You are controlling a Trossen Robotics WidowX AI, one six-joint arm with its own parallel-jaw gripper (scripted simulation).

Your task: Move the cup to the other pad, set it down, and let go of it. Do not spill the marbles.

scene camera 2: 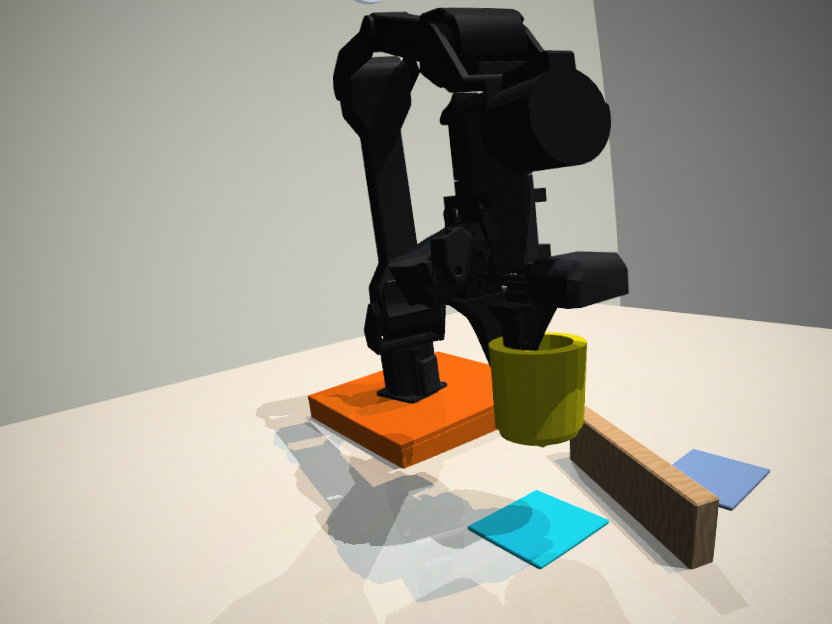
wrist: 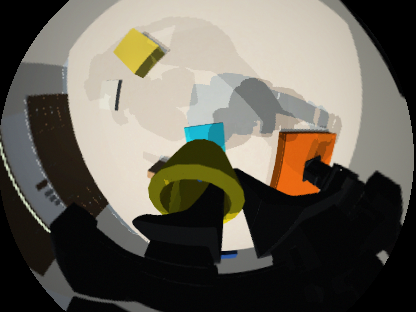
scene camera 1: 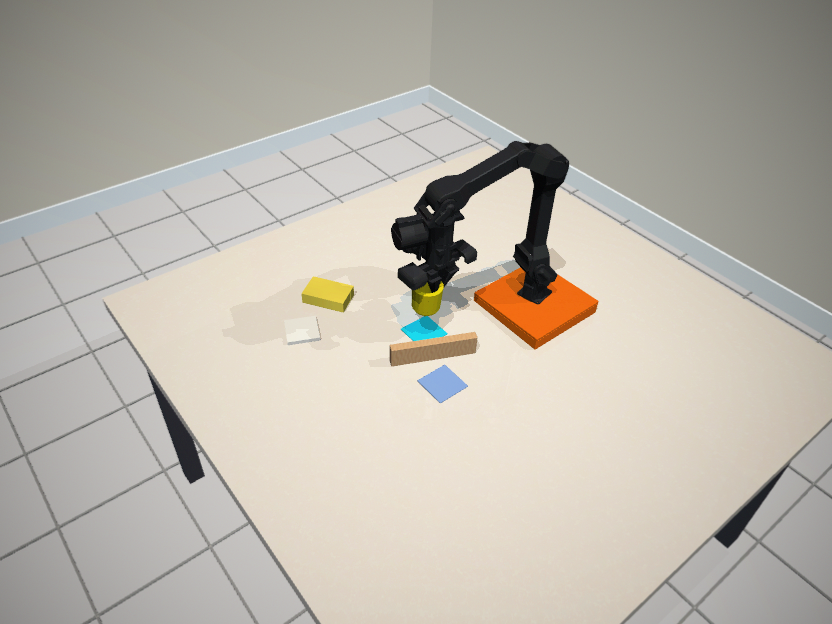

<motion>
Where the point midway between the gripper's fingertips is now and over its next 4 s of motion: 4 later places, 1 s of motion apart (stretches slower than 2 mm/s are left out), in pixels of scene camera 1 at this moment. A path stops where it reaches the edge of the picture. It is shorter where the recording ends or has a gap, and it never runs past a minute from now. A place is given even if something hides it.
My gripper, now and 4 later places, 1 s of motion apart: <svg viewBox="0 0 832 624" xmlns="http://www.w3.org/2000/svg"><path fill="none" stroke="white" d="M436 292L434 302L434 314L433 305L432 291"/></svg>
</motion>
